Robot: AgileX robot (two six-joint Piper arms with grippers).
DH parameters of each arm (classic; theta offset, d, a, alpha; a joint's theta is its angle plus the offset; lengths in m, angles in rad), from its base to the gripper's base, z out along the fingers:
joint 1: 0 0.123 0 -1.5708
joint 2: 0.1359 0 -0.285 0
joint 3: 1.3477 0 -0.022 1.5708
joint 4: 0 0.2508 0 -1.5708
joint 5: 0 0 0.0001 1.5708
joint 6: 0 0.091 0 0
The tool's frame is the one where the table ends.
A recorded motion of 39 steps. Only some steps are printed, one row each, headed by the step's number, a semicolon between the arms.
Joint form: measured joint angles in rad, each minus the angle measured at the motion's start. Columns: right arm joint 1, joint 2, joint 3, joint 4, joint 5, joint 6; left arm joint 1, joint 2, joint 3, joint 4, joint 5, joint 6.
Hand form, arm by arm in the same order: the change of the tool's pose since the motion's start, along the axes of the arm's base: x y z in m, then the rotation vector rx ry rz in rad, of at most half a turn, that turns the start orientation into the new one. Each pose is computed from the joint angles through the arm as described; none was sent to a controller.
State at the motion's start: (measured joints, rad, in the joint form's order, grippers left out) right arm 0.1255 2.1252 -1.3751 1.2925 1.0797 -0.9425; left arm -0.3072 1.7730 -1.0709 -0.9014 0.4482 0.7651
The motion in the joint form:
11: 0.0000 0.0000 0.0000 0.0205 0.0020 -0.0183; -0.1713 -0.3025 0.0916 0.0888 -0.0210 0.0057
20: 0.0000 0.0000 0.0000 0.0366 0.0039 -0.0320; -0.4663 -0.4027 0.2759 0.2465 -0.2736 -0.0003
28: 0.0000 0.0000 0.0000 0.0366 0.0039 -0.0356; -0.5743 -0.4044 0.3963 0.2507 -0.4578 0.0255
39: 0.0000 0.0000 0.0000 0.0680 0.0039 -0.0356; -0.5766 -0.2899 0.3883 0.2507 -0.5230 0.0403
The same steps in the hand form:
11: 0.0008 0.0006 0.0013 0.0150 -0.0133 -0.0024; -0.0712 -0.0297 0.0752 -0.0043 -0.2436 -0.2039
20: 0.0013 0.0011 0.0024 0.0269 -0.0231 -0.0046; -0.1401 -0.0673 0.0582 0.1016 -0.4382 -0.4225
28: 0.0013 0.0011 0.0024 0.0264 -0.0263 -0.0029; -0.1633 -0.0719 0.0332 0.1463 -0.5123 -0.4563
39: 0.0028 0.0018 0.0043 0.0507 -0.0234 -0.0226; -0.1514 -0.0817 0.0070 0.2125 -0.4889 -0.4538

